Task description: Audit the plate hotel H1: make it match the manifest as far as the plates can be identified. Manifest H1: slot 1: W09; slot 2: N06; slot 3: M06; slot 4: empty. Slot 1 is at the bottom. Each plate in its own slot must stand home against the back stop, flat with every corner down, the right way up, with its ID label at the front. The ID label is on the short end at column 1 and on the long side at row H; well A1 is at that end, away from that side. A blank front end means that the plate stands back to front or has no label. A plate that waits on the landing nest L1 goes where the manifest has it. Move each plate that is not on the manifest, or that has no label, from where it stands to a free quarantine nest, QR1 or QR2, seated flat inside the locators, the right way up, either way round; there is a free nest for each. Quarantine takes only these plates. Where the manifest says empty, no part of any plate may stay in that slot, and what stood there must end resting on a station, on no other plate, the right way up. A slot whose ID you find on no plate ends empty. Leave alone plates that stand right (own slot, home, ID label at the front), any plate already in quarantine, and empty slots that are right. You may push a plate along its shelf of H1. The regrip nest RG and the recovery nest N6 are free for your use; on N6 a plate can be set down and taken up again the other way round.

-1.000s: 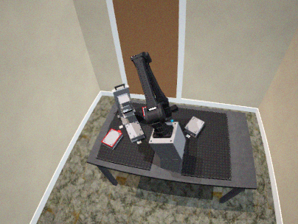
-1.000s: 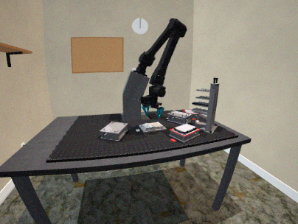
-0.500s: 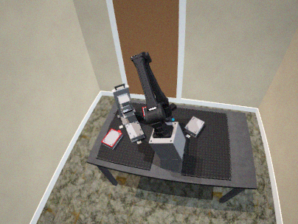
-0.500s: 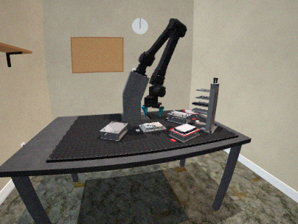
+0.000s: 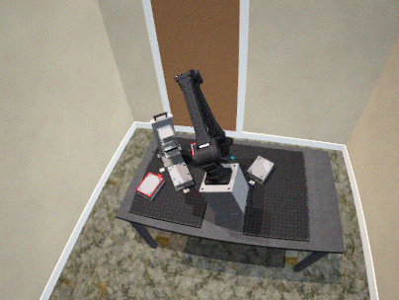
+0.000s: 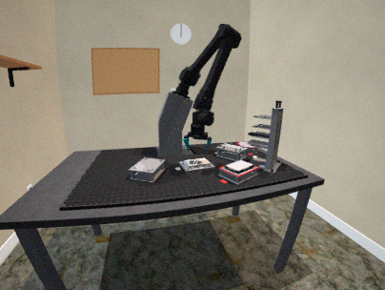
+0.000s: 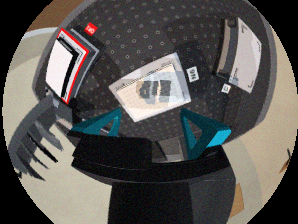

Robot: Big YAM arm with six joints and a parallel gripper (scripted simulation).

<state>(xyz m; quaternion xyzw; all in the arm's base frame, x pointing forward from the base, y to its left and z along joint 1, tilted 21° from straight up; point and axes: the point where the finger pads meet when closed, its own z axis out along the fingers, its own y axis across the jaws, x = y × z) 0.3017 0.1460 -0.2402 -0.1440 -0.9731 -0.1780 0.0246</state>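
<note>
My hand is 7 cm above the white well plate.
</note>
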